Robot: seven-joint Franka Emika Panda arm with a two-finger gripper.
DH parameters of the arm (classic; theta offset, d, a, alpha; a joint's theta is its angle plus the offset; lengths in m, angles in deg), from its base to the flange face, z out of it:
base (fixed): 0 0 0 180
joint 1: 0 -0.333 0 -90
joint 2: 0 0 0 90
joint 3: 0 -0.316 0.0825 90
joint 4: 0 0 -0.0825 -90
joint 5: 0 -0.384 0 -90
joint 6: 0 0 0.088 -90
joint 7: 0 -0.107 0 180
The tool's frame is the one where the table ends.
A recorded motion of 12 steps. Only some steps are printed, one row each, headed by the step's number.
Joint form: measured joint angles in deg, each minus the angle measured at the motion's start. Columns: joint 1, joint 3, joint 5, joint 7, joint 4, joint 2, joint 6.
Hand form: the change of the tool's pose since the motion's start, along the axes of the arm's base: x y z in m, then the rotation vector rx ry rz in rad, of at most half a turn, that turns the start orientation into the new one. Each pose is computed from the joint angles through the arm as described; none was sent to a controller.
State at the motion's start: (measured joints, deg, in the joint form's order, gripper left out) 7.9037 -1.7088 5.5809 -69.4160 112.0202 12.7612 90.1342
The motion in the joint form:
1: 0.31 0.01 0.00 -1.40 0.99 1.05 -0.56
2: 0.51 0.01 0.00 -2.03 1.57 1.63 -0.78
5: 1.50 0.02 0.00 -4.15 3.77 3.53 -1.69
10: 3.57 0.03 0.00 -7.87 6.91 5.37 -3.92
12: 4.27 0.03 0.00 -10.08 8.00 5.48 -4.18
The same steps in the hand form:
1: -0.0074 -0.0018 0.0000 -0.0039 0.0066 -0.0307
2: -0.0113 -0.0030 -0.0003 -0.0058 0.0095 -0.0454
5: -0.0257 -0.0093 -0.0039 -0.0115 0.0276 -0.1010
10: -0.0461 -0.0226 -0.0171 -0.0202 0.0841 -0.2045
12: -0.0503 -0.0273 -0.0250 -0.0270 0.1030 -0.2545

